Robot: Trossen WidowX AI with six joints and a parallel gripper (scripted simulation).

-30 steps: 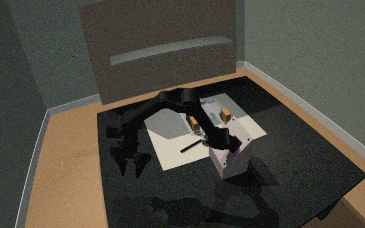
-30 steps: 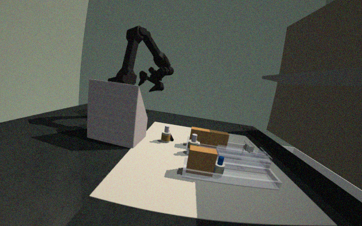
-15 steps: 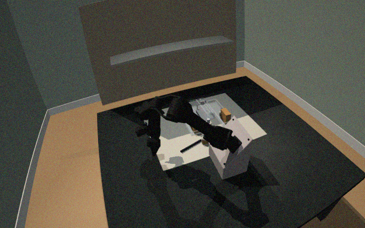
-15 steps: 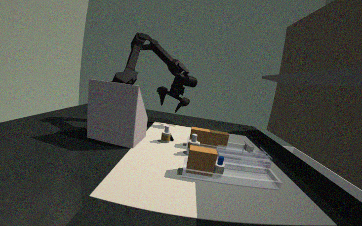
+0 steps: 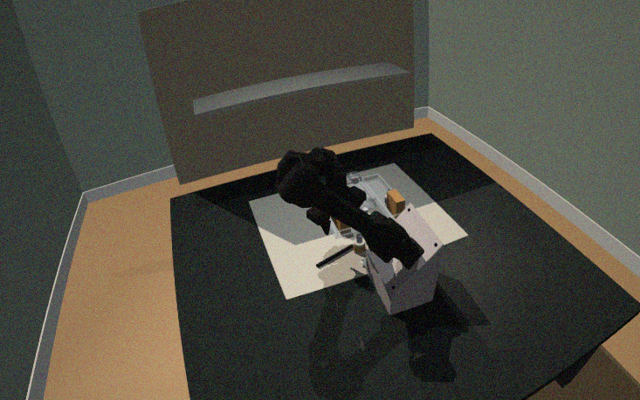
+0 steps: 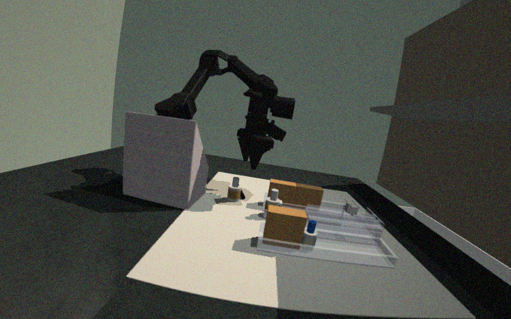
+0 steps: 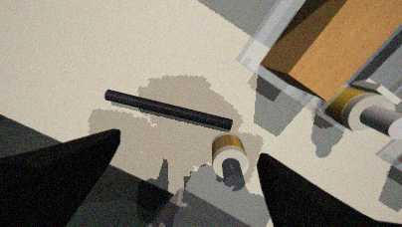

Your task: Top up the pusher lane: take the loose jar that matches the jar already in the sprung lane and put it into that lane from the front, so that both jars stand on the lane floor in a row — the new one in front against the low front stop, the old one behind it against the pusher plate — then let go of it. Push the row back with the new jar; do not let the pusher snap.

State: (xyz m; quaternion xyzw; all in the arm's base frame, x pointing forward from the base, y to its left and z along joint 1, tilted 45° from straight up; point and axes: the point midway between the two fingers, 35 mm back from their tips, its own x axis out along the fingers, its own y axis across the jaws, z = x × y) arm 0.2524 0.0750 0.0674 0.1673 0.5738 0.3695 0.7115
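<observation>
Now: gripper tip 90 mm above the black stick, 20 mm to the right of it and 20 mm past it. Round my gripper tip: blue-capped jar (260 mm to the right, 150 mm ahead, 60 mm below); shelf (590 mm ahead, 270 mm above, 110 mm to the right).
</observation>
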